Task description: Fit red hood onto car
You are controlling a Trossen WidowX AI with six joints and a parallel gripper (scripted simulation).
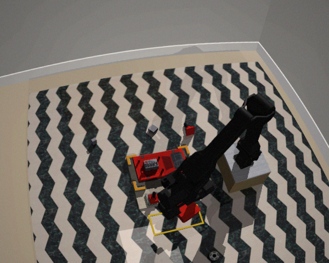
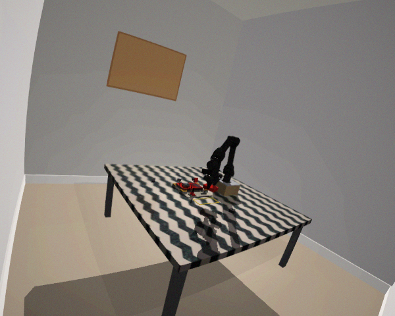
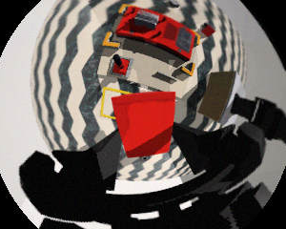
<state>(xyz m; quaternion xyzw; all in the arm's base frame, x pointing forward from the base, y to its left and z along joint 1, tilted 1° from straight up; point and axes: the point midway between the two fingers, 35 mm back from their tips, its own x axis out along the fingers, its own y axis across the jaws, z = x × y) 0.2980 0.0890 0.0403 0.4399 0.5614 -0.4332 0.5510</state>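
Now: the grey engine block 230 mm to the right of my gripper tip, 80 mm below it and 20 mm ahead of it. From my gripper tip the other things lie so: red hood 10 mm above.
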